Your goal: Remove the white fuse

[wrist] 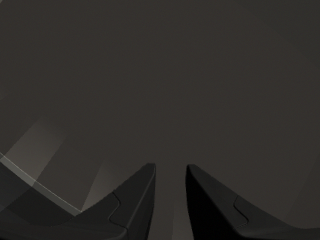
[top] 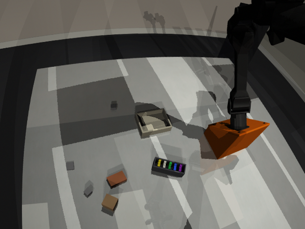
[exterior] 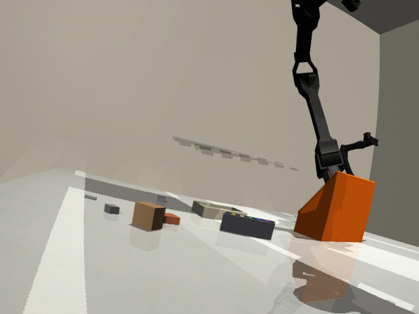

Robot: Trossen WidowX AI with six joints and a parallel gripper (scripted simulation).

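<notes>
Now: the white fuse 60 mm ahead of my gripper tip, 240 mm to the right of it and 660 mm below it. Round my gripper tip: green fuse: 40 mm ahead, 230 mm to the right, 660 mm below; then purple fuse: 10 mm ahead, 200 mm to the right, 660 mm below; then blue fuse: 30 mm ahead, 220 mm to the right, 660 mm below.
</notes>
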